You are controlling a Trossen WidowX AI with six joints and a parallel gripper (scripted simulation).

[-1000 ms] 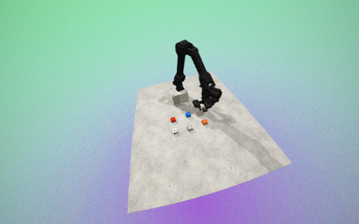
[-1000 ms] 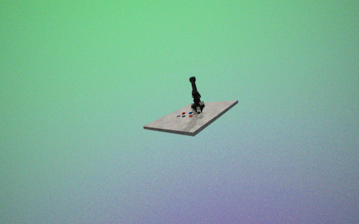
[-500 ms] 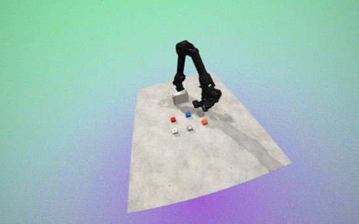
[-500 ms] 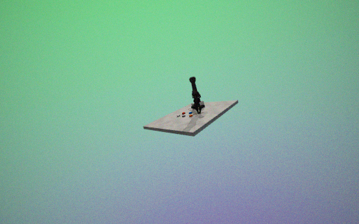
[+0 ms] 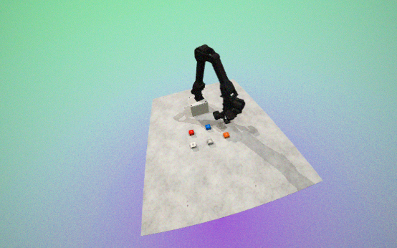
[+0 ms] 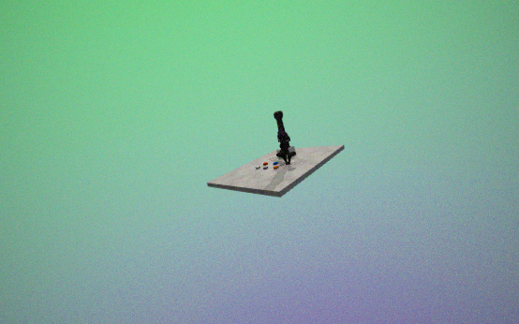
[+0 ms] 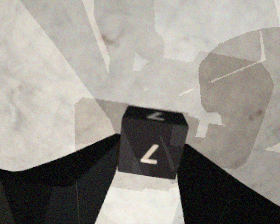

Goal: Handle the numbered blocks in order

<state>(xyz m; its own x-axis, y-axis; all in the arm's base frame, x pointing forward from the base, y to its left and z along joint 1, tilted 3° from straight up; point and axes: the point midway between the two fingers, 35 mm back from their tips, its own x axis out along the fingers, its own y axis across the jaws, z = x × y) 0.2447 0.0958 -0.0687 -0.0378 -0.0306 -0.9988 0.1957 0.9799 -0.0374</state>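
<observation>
The black block is right at my gripper tip. Also, from my gripper tip: orange block 110 mm ahead, 70 mm to the right; grey block 100 mm ahead, 190 mm to the right; blue block 20 mm behind, 140 mm to the right.
</observation>
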